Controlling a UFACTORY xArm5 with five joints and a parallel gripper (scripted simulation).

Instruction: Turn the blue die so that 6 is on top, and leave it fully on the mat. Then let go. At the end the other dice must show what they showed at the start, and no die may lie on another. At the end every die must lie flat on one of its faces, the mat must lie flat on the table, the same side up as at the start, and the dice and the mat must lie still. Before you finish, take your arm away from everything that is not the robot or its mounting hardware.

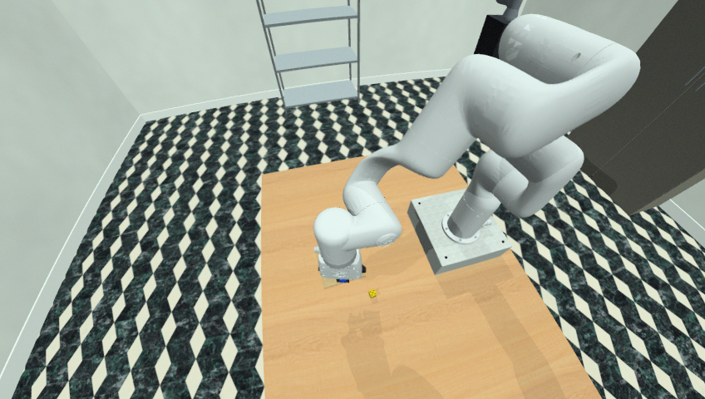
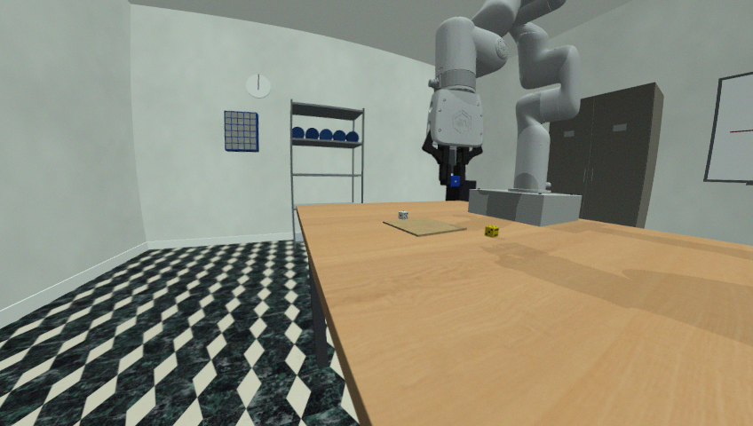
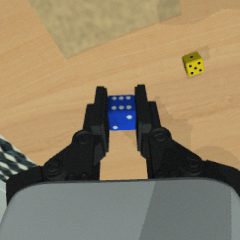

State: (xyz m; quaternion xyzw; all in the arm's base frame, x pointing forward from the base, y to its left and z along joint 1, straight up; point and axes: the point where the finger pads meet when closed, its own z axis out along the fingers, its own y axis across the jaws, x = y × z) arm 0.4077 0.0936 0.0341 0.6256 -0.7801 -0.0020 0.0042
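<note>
Right now the tan mat is 1 cm ahead of my hand, 8 cm to the right of it and 12 cm below it. From my hand the other things lie so: yellow die: 8 cm behind, 4 cm to the left, 11 cm below; blue die: 1 cm to the left, 1 cm below; white die: 1 cm ahead, 18 cm to the right, 11 cm below.
</note>
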